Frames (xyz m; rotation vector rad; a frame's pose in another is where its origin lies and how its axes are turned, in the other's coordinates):
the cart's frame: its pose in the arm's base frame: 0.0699 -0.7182 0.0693 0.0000 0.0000 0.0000
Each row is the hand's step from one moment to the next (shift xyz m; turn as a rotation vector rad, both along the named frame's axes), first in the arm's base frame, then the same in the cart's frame.
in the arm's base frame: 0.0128 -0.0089 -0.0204 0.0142 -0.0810 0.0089
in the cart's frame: 0.0128 -0.0089 -0.0204 0.0142 -0.0810 0.0089
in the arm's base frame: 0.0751 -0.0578 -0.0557 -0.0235 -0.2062 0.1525
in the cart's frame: 0.0751 -0.0578 -0.0557 -0.0235 -0.2062 0.1525
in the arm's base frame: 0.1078 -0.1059 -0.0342 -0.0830 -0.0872 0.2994
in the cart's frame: 0.1078 -0.1059 -0.0342 -0.0830 -0.0872 0.2994
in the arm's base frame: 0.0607 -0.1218 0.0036 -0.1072 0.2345 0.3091
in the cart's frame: 0.0607 -0.1218 0.0036 -0.1072 0.2345 0.3091
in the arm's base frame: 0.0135 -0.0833 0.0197 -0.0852 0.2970 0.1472
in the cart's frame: 0.0135 -0.0833 0.0197 -0.0852 0.2970 0.1472
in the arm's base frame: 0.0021 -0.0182 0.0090 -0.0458 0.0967 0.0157
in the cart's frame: 0.0021 -0.0182 0.0090 -0.0458 0.0967 0.0157
